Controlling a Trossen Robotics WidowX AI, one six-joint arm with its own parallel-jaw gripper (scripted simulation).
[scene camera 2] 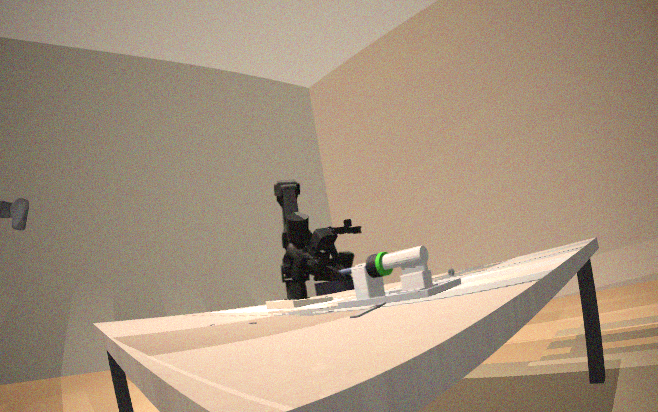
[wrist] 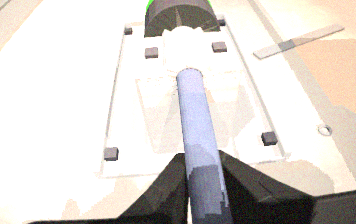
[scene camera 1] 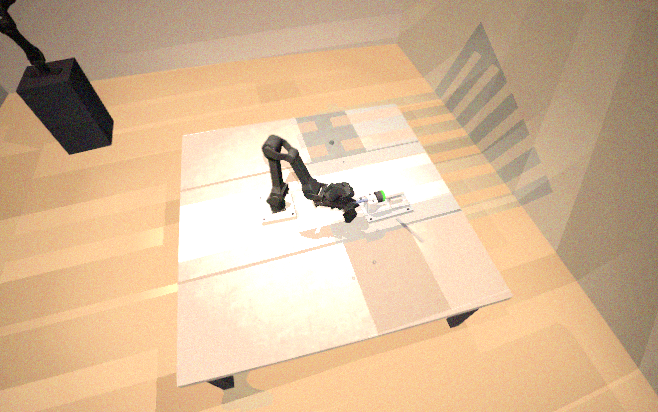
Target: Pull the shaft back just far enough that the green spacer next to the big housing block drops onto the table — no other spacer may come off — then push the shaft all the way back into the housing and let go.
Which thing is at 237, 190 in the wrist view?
My gripper.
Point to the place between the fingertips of my gripper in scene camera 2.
348, 278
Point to a thin flat strip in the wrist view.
At 283, 46
